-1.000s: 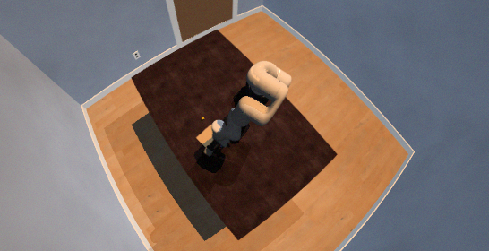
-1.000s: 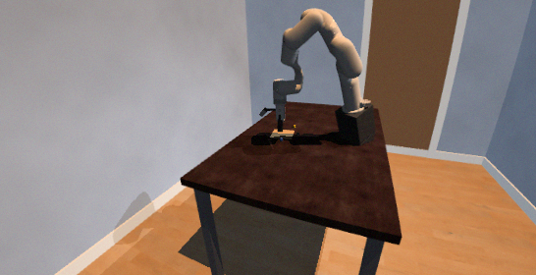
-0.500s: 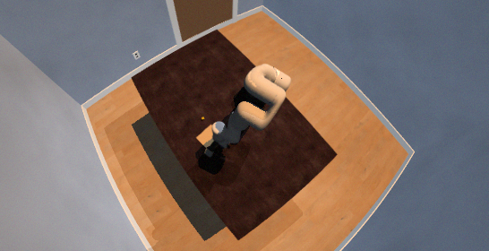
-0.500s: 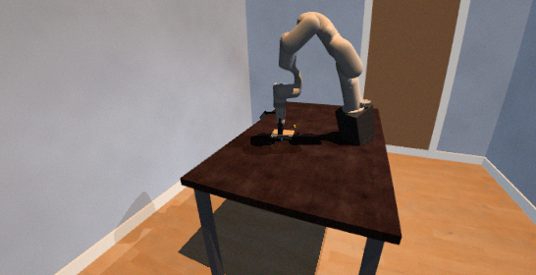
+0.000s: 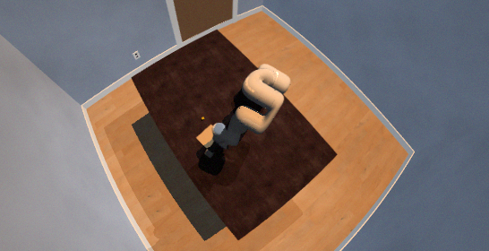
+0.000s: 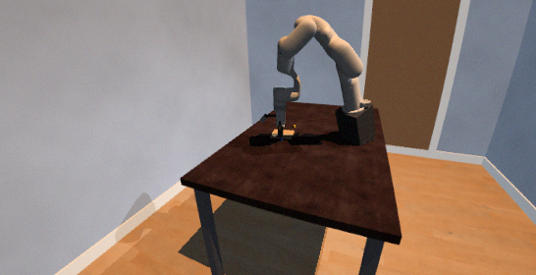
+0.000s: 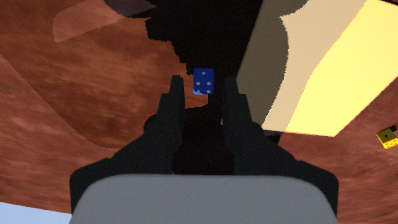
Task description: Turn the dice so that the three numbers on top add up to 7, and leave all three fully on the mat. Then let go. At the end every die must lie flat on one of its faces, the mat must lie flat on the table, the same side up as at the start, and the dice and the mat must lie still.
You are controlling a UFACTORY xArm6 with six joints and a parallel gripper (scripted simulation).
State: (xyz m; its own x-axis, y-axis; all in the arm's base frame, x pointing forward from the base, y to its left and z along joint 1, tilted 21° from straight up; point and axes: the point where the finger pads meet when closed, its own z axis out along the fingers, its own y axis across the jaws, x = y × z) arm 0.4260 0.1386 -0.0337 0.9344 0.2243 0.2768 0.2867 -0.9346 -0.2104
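The blue die lies 1 cm behind my hand and 4 cm below it. Also, from my hand: mat 2 cm ahead, 10 cm to the right, 5 cm below; yellow die 2 cm behind, 24 cm to the right, 4 cm below; black die 8 cm behind, 11 cm to the right, 4 cm below.
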